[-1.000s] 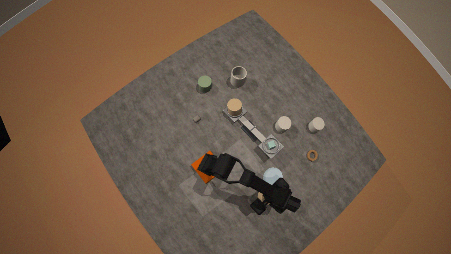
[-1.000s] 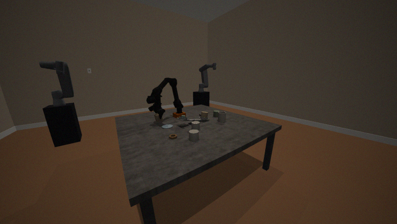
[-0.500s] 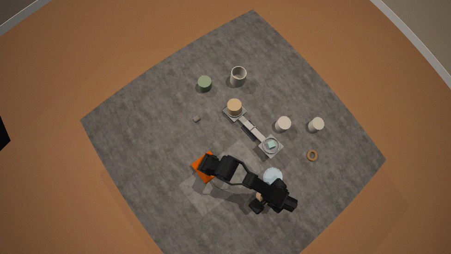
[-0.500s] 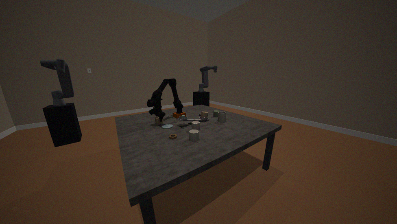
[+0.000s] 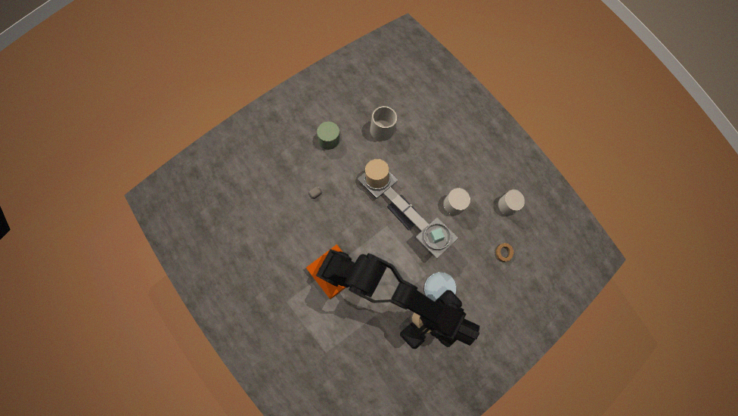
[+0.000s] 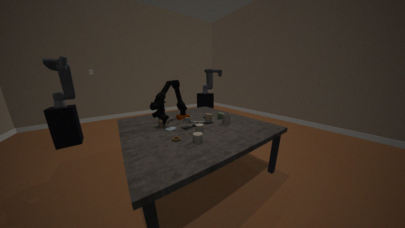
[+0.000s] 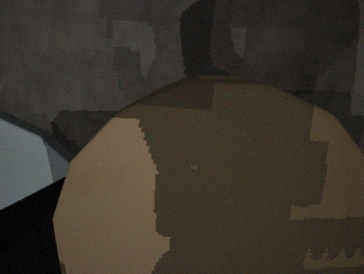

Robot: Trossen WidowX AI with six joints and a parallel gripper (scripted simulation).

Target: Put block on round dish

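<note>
Right now the teal block is 180 mm ahead of my gripper tip, 160 mm to the left of it and 60 mm above it. The rest, counted from my gripper tip: pale blue round dish 100 mm ahead, 30 mm to the left, 20 mm below; tan cup 190 mm ahead, 430 mm to the left, 30 mm above; small balance 190 mm ahead, 280 mm to the left, 10 mm above.
</note>
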